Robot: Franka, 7 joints.
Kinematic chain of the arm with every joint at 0, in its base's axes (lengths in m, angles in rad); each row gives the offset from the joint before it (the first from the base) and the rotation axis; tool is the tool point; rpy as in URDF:
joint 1: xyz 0 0 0.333 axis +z
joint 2: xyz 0 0 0 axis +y
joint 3: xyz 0 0 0.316 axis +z
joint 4: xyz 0.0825 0 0 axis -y
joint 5: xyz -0.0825 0 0.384 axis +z
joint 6: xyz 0 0 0 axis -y
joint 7: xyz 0.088 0 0 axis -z
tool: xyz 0 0 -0.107 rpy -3.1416 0 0
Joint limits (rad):
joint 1: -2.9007..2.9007
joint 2: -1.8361..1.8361
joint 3: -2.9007..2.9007
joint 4: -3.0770..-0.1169
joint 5: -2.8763..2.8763
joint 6: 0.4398..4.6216
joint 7: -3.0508..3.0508
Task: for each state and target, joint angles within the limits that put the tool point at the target. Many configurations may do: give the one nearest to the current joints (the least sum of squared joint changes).
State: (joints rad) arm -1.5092 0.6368 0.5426 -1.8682 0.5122 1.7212 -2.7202
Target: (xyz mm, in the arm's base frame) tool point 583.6 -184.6 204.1
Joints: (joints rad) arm -1.0819 0.8474 0.7652 -1.7507 0.5582 1.8479 -2.7202
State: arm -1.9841 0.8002 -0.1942 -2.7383 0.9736 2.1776 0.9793
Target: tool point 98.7 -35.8 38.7
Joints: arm -1.9199 0.9806 0.2184 -2.8852 1.0094 2.0172 0.9793
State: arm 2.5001 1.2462 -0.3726 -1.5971 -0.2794 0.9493 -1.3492
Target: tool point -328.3 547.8 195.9
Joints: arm 2.5141 1.0245 -0.4434 -1.1931 -0.3455 1.1466 -1.3492
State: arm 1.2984 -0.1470 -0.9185 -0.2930 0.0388 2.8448 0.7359
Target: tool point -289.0 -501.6 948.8
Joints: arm 0.9930 -0.7782 -0.9320 -0.1650 0.0507 2.8100 0.7359
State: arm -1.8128 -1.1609 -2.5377 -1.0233 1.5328 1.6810 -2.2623
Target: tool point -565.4 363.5 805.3
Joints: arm -1.1418 -0.6694 -2.1635 -0.8128 1.6203 1.8556 -2.2623
